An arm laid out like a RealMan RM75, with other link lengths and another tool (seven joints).
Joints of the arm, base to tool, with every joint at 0 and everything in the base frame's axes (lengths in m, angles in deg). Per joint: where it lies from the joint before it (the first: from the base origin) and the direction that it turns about. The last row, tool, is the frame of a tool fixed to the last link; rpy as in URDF.
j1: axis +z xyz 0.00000 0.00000 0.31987
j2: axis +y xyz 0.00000 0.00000 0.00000
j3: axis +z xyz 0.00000 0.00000 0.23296
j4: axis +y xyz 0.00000 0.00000 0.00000
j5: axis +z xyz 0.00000 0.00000 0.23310
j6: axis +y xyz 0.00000 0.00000 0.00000
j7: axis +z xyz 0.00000 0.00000 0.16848
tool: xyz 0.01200 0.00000 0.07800 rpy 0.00 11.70 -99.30
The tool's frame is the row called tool.
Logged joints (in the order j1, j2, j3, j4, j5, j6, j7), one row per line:
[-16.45 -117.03 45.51 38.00 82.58 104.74 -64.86]
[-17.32 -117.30 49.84 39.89 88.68 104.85 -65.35]
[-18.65 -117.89 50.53 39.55 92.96 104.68 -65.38]
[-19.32 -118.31 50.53 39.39 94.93 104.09 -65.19]
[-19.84 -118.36 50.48 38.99 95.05 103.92 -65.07]
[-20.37 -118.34 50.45 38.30 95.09 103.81 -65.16]
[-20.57 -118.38 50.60 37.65 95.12 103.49 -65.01]
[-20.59 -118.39 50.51 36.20 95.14 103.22 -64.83]
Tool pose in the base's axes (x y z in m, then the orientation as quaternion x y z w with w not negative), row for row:
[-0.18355 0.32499 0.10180 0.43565 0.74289 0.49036 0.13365]
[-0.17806 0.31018 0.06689 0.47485 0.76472 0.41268 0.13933]
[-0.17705 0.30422 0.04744 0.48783 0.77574 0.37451 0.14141]
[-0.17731 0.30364 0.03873 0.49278 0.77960 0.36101 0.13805]
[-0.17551 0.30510 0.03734 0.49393 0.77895 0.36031 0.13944]
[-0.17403 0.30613 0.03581 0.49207 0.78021 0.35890 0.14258]
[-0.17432 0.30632 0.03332 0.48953 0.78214 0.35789 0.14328]
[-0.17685 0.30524 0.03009 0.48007 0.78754 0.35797 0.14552]
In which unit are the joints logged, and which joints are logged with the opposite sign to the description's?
The joints are logged in degrees. Opposite sign: none.
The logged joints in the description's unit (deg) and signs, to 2 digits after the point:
[-16.45 -117.03 45.51 38.00 82.58 104.74 -64.86]
[-17.32 -117.30 49.84 39.89 88.68 104.85 -65.35]
[-18.65 -117.89 50.53 39.55 92.96 104.68 -65.38]
[-19.32 -118.31 50.53 39.39 94.93 104.09 -65.19]
[-19.84 -118.36 50.48 38.99 95.05 103.92 -65.07]
[-20.37 -118.34 50.45 38.30 95.09 103.81 -65.16]
[-20.57 -118.38 50.60 37.65 95.12 103.49 -65.01]
[-20.59 -118.39 50.51 36.20 95.14 103.22 -64.83]

